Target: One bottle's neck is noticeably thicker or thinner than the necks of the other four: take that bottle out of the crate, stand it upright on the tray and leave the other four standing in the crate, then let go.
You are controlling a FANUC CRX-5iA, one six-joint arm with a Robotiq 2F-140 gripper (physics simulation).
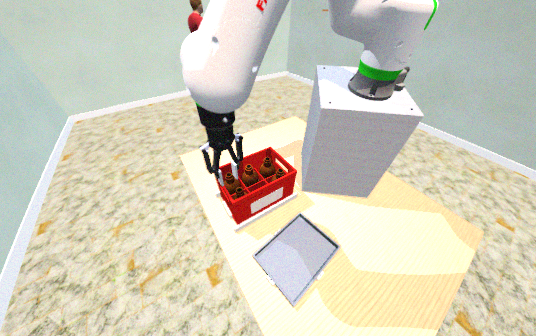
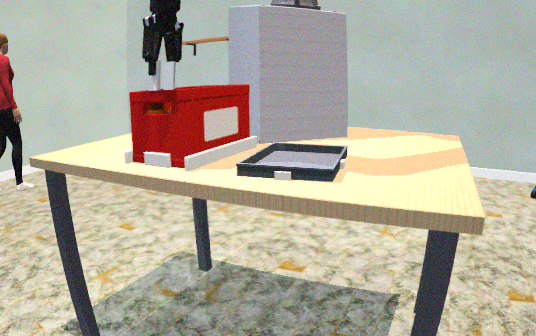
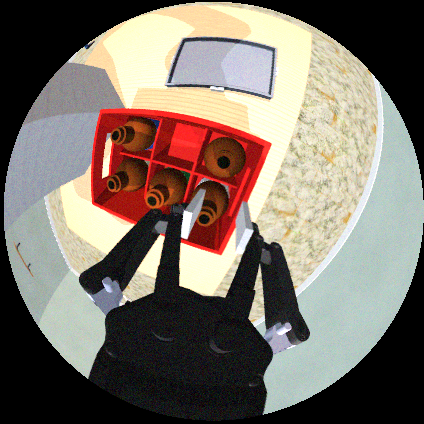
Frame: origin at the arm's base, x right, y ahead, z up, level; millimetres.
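Seen in the pictures: gripper, between the fingertips: (image 1: 228,180) (image 3: 220,204); arm's base, origin of its link: (image 1: 369,89) (image 2: 292,8).
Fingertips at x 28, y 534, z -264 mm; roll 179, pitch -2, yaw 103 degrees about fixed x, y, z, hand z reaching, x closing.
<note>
Pixels of each thing's top centre, then the offset from my fingertips to it. "*": a spot on its surface instead. Level surfaces: height alone.
- red crate, centre of its top: (image 3: 149,176) (image 2: 191,87) (image 1: 254,170) dx +9, dy -106, dz +1 mm
- outer-corner bottle, a spot on its surface: (image 3: 214,197) * dx +15, dy -7, dz -51 mm
- grey tray, a spot on its surface: (image 2: 292,160) (image 3: 215,64) * dx -259, dy -158, dz -169 mm
- wooden table, height of its surface: dz -174 mm
A red crate (image 1: 237,213) (image 2: 150,135) (image 3: 112,201) holds brown bottles in five of its six compartments. Three bottles (image 1: 231,184) (image 1: 249,175) (image 1: 267,168) stand in the row away from the tray; two bottles (image 3: 134,134) (image 3: 225,152) stand in the tray-side row, with an empty middle compartment between them. My gripper (image 1: 227,174) (image 2: 160,79) (image 3: 220,204) is open at the crate's top, its fingers on either side of the outer-corner bottle (image 3: 214,197) of the far row, not gripping it. I cannot tell which neck differs. The grey tray (image 1: 297,257) (image 2: 292,160) (image 3: 220,62) is empty.
White rails (image 1: 267,212) (image 2: 220,152) edge the crate's base on the wooden table (image 1: 400,240) (image 2: 400,195). The robot's grey pedestal (image 1: 345,145) (image 2: 302,75) (image 3: 55,125) stands beside the crate. The table's outer edge runs close to the crate and tray.
</note>
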